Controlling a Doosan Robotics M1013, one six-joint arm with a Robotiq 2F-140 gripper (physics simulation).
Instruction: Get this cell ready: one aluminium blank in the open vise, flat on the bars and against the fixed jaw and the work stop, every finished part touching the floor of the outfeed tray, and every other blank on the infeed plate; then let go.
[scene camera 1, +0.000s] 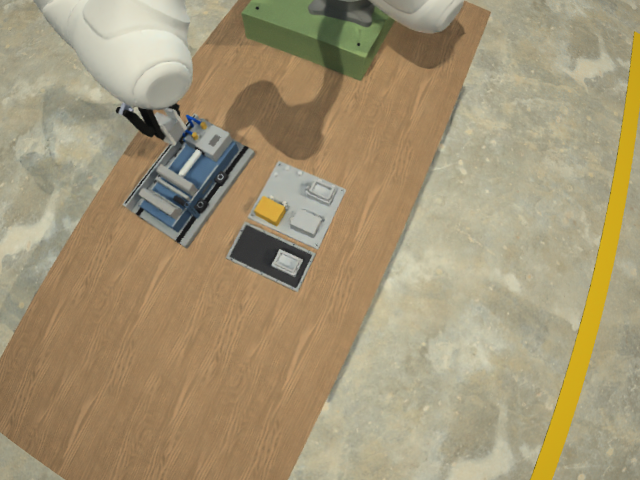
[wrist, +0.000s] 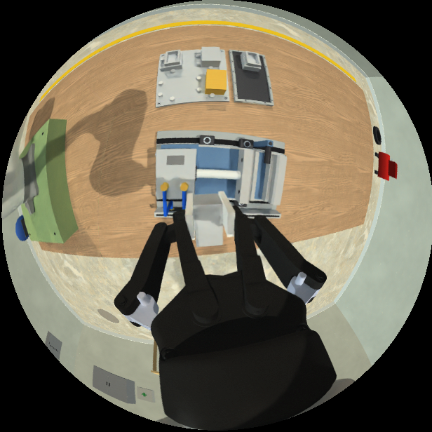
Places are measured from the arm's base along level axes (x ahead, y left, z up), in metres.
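Pixels of known places: gripper, fingertip midpoint: (scene camera 1: 175, 134).
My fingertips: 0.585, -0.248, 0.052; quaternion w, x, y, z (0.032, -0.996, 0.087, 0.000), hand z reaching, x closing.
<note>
For each thing: its top centre in the pictures, then the offset to it from my fingertips, as dx, dy, dz. Level surfaces: height alone.
- vise, middle of its top: (scene camera 1: 180, 165) +0.049, +0.015, -0.049
- infeed plate, middle of its top: (scene camera 1: 297, 203) +0.031, +0.293, -0.140
- pocketed part, middle of its top: (scene camera 1: 322, 189) -0.008, +0.344, -0.105
- plain-topped blank, middle of its top: (scene camera 1: 305, 221) +0.081, +0.331, -0.104
- orange block, middle of its top: (scene camera 1: 269, 208) +0.076, +0.239, -0.104
- pocketed finished part, middle of its top: (scene camera 1: 286, 261) +0.183, +0.317, -0.107
- wooden table, its level: dz -0.148
My gripper (scene camera 1: 173, 129) (wrist: 205, 201) is shut on a plain aluminium blank (wrist: 208, 226), held above the table beside the vise's rear long edge, near the blue-handled end. The vise (scene camera 1: 214, 142) (wrist: 176, 172) has a gap between its two light jaws, with no blank in it. The infeed plate (scene camera 1: 292, 188) (wrist: 182, 87) bears a pocketed part (scene camera 1: 321, 191) (wrist: 173, 59), a plain-topped blank (scene camera 1: 307, 222) (wrist: 210, 56) and an orange block (scene camera 1: 269, 210) (wrist: 216, 82). A pocketed finished part (scene camera 1: 287, 261) (wrist: 251, 61) is in the black-floored outfeed tray (scene camera 1: 250, 248) (wrist: 250, 90), near one end.
Blue-handled fittings (scene camera 1: 192, 121) (wrist: 165, 201) stand up at the vise end near the gripper. A green base block (scene camera 1: 310, 46) (wrist: 55, 180) carries the arm. The infeed plate and outfeed tray lie next to each other on the wooden table (scene camera 1: 170, 335) (wrist: 320, 110), across from the vise.
</note>
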